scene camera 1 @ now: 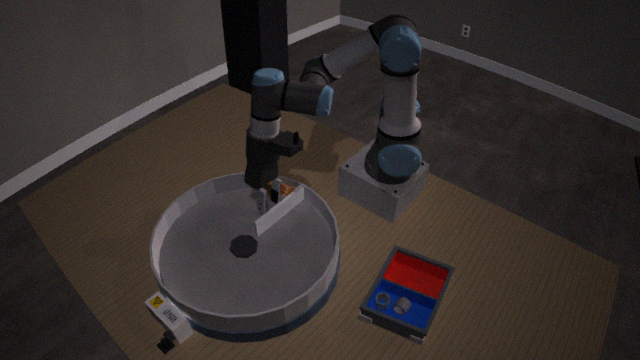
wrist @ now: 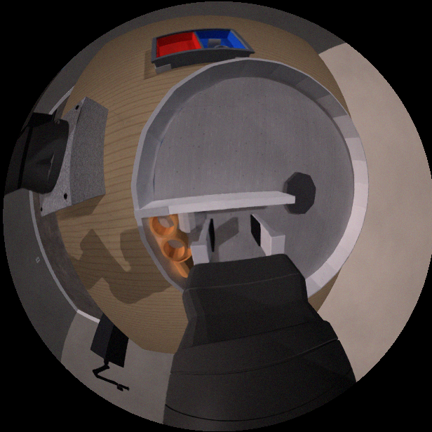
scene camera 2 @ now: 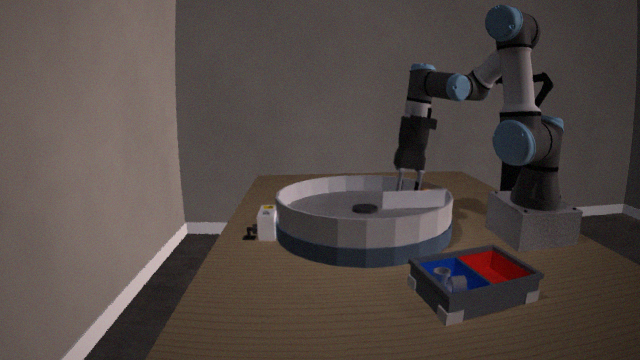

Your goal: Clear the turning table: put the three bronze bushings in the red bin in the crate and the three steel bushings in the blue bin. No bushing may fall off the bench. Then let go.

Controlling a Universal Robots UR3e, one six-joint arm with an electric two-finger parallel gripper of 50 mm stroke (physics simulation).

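Seen in the pictures: gripper, between the fingertips: (scene camera 1: 268, 206); arm's base, origin of its link: (scene camera 2: 535, 202).
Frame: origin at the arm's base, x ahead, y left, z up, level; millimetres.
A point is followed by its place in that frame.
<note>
My gripper (scene camera 1: 269, 196) @(x 264, y -194, z -8 mm) (scene camera 2: 409, 184) @(x 264, y -194, z -8 mm) (wrist: 232, 225) is open and empty, fingers pointing down inside the rim of the turning table (scene camera 1: 215, 280) @(x 487, y -181, z -36 mm) (scene camera 2: 365, 232) @(x 441, y 18, z -17 mm) (wrist: 240, 135), beside the divider wall (scene camera 1: 280, 210) @(x 261, y -161, z -9 mm) (scene camera 2: 414, 199) @(x 259, y -161, z -13 mm) (wrist: 225, 201). In the wrist view, two ring-shaped bronze bushings (wrist: 155, 231) (wrist: 173, 255) and part of a third bronze bushing (wrist: 181, 268) lie left of the fingers, near the rim. A grey steel bushing (wrist: 187, 223) lies between them and the left finger. Two steel bushings (scene camera 1: 382, 305) @(x 351, y 145, z -61 mm) (scene camera 1: 402, 305) @(x 337, y 183, z -52 mm) (scene camera 2: 457, 284) @(x 336, y 193, z -59 mm) are in the blue bin (scene camera 1: 418, 316) @(x 327, y 222, z -83 mm). The red bin (scene camera 1: 417, 272) @(x 217, y 177, z -83 mm) (scene camera 2: 492, 265) @(x 212, y 123, z -76 mm) (wrist: 177, 45) is empty.
The crate (scene camera 1: 392, 326) @(x 385, y 184, z -67 mm) (scene camera 2: 495, 300) @(x 297, y 251, z -67 mm) (wrist: 200, 56) stands on the bench beside the turning table. A dark hub (scene camera 1: 244, 246) @(x 382, y -180, z -28 mm) (scene camera 2: 365, 208) @(x 382, y -172, z -28 mm) (wrist: 300, 193) is at the table's centre. A white box (scene camera 1: 170, 316) @(x 614, y -200, z -31 mm) (scene camera 2: 266, 222) @(x 616, y -171, z -45 mm) stands against the rim. The robot's base block (scene camera 1: 367, 197) @(x 82, y -19, z -46 mm) (scene camera 2: 535, 232) @(x 55, y 71, z -46 mm) (wrist: 90, 155) stands nearby.
</note>
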